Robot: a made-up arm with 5 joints. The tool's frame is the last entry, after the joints.
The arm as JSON. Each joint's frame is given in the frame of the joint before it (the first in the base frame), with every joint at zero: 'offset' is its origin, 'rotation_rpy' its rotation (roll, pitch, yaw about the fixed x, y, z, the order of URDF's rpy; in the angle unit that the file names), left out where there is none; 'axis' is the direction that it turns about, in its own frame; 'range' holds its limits. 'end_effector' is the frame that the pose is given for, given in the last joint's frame.
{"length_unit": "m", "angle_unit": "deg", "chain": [
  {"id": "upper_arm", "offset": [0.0, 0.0, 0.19], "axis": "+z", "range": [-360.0, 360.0]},
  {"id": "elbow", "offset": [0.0, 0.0, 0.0], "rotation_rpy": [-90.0, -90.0, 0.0], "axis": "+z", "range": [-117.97, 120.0]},
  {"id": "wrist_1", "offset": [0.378, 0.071, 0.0], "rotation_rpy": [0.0, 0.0, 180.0], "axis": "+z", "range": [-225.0, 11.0]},
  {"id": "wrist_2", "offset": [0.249, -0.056, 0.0], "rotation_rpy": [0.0, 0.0, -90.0], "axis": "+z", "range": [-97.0, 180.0]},
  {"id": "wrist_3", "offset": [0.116, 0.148, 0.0], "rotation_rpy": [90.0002, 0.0, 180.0], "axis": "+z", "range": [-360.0, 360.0]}
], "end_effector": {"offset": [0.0, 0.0, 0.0], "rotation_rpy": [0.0, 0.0, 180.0]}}
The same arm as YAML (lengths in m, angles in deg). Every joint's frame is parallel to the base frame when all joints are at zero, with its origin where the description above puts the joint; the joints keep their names.
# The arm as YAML. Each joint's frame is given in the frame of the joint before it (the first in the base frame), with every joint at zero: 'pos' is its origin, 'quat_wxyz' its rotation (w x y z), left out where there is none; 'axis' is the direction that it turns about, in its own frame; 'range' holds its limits. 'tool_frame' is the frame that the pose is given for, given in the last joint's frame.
length_unit: m
angle_unit: deg
joints:
  - joint: upper_arm
    pos: [0.0, 0.0, 0.19]
    axis: "+z"
    range: [-360.0, 360.0]
  - joint: elbow
    pos: [0.0, 0.0, 0.0]
    axis: "+y"
    range: [-117.97, 120.0]
  - joint: wrist_1
    pos: [0.071, 0.0, 0.378]
    axis: "+y"
    range: [-225.0, 11.0]
  - joint: wrist_2
    pos: [0.056, 0.0, -0.249]
    axis: "+y"
    range: [-97.0, 180.0]
  - joint: wrist_3
    pos: [0.116, 0.0, -0.148]
    axis: "-z"
    range: [-360.0, 360.0]
tool_frame:
  pos: [0.0, 0.0, 0.0]
  quat_wxyz: [0.000002, 0.999995, 0.0, 0.0]

